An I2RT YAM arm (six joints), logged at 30 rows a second.
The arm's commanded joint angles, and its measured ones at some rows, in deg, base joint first. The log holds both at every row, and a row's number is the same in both.
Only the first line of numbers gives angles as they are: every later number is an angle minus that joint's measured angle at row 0.
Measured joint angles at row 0:
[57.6, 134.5, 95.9, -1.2, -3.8, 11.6]
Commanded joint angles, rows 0 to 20:
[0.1, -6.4, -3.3, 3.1, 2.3, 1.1]
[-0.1, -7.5, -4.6, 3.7, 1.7, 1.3]
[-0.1, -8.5, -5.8, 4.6, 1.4, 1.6]
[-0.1, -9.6, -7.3, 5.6, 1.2, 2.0]
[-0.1, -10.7, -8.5, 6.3, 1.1, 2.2]
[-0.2, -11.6, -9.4, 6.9, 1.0, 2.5]
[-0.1, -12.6, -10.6, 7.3, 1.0, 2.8]
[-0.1, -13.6, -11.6, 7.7, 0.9, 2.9]
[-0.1, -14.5, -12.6, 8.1, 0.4, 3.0]
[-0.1, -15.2, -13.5, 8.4, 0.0, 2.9]
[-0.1, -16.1, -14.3, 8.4, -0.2, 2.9]
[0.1, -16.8, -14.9, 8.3, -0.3, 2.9]
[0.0, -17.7, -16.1, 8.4, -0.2, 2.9]
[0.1, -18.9, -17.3, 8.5, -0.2, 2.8]
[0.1, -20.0, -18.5, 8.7, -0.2, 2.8]
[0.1, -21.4, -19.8, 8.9, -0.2, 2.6]
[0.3, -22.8, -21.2, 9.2, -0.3, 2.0]
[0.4, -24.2, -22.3, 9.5, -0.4, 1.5]
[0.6, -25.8, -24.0, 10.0, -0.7, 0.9]
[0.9, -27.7, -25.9, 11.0, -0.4, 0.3]
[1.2, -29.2, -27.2, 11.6, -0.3, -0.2]
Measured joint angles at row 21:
[0.2, -24.0, -24.6, 6.9, 0.0, 1.5]
